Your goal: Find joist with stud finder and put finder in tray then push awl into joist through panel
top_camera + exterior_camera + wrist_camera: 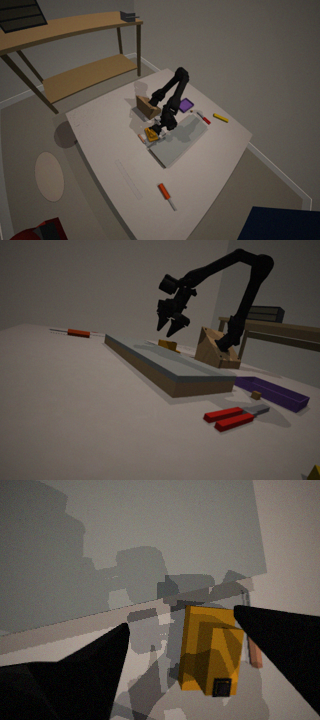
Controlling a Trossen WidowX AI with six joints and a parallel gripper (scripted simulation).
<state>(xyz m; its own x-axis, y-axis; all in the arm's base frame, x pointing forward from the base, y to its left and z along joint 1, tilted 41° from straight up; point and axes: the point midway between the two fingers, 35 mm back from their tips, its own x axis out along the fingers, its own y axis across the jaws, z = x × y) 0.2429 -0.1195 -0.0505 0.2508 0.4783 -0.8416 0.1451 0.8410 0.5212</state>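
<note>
My gripper tip is 90 mm past the stud finder, 40 mm to the left of it and 40 mm above it. The rest, counted from my gripper tip: awl 130 mm to the right, 80 mm below, 70 mm behind; then pale ruler 390 mm to the right, 90 mm below, 50 mm ahead; then cube 420 mm to the left, 80 mm below, 20 mm ahead.
</note>
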